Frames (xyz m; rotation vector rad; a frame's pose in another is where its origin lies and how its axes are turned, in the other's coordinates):
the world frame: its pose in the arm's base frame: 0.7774 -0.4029 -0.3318 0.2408 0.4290 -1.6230
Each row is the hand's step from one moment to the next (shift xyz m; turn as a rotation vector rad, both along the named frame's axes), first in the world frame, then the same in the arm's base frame.
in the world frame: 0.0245 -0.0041 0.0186 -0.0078 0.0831 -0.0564
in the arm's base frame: -0.0047 -0.0297 0.0075 0.0775 0.0260 -0.0588
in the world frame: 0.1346 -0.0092 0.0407 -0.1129 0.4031 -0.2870
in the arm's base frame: -0.0189 -0.1387 -0.0163 0.3824 0.1999 -0.2672
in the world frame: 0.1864 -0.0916 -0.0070 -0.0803 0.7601 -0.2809
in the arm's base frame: -0.1104 -0.1617 -0.0696 0.7331 0.1489 -0.3218
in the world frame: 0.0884 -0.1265 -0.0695 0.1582 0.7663 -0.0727
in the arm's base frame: -0.1411 -0.0450 -0.0820 0.7353 -0.1543 -0.2304
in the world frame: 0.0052 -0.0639 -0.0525 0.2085 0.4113 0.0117
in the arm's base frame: -0.0689 0.0203 -0.0412 0.3870 -0.2161 -0.1277
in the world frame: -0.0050 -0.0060 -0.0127 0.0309 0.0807 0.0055
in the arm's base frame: -0.0067 0.0101 -0.0087 0.0773 -0.0346 -0.0181
